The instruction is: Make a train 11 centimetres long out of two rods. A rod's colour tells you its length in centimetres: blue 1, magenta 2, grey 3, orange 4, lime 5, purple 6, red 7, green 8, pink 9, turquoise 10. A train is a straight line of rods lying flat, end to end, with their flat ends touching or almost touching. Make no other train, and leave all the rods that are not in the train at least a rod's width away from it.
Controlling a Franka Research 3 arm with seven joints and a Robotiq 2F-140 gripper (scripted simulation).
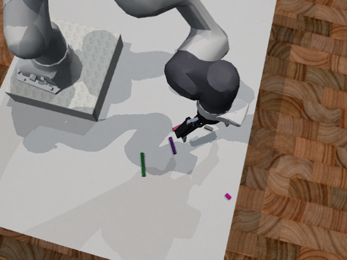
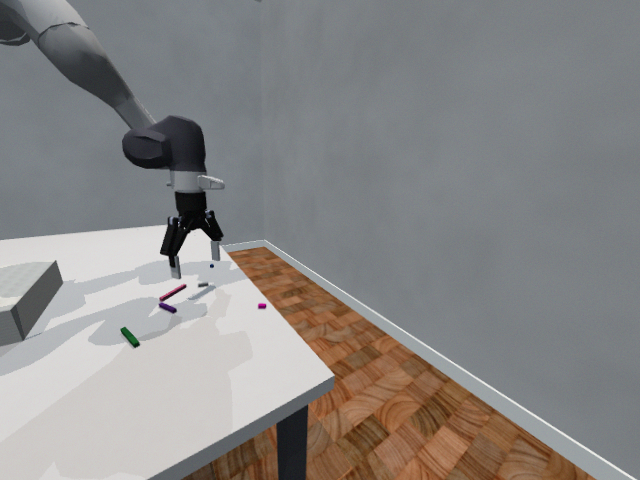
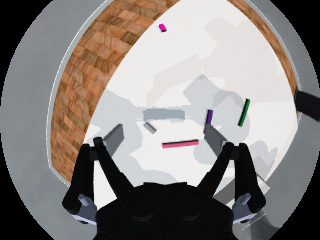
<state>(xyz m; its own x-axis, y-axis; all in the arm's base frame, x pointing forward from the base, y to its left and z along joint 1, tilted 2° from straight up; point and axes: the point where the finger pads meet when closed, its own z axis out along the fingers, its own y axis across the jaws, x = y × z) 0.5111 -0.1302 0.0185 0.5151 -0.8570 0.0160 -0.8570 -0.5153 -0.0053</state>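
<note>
The grey rod is 20 mm ahead of my hand, 40 mm to the left of it and 80 mm below it. From my hand the other things lie so: small blue rod 80 mm ahead, 170 mm to the left, 80 mm below; then pink rod 70 mm behind, 30 mm to the left, 80 mm below; then purple rod 100 mm behind, 50 mm to the right, 80 mm below.
</note>
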